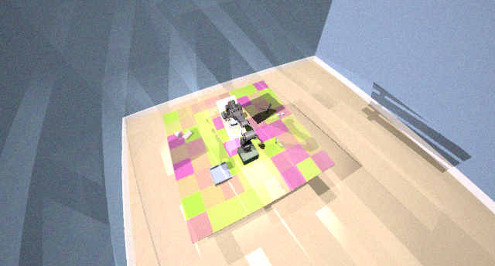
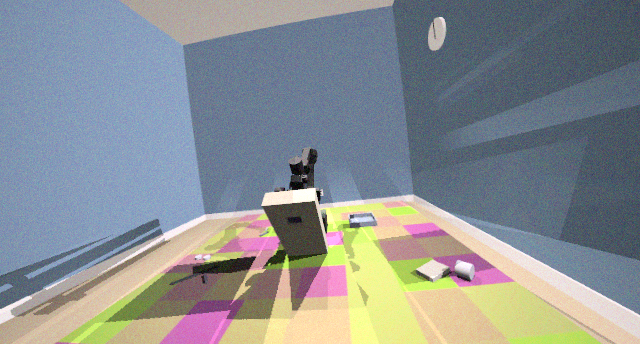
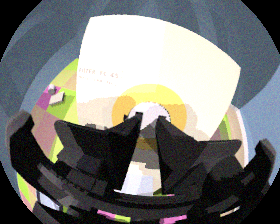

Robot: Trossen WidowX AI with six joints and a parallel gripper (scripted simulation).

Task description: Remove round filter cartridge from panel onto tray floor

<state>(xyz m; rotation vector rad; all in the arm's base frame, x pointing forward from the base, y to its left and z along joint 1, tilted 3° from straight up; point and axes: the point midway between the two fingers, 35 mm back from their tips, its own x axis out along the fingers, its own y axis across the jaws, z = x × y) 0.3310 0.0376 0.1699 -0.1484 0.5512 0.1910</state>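
The service panel is 40 mm behind my gripper tip, 10 mm to the right of it and 80 mm below it. From my gripper tip the other things lie so: round cartridge 10 mm ahead, 10 mm below; beige block 20 mm ahead, 460 mm to the left, 220 mm below; grey tray 470 mm behind, 220 mm to the left, 220 mm below.
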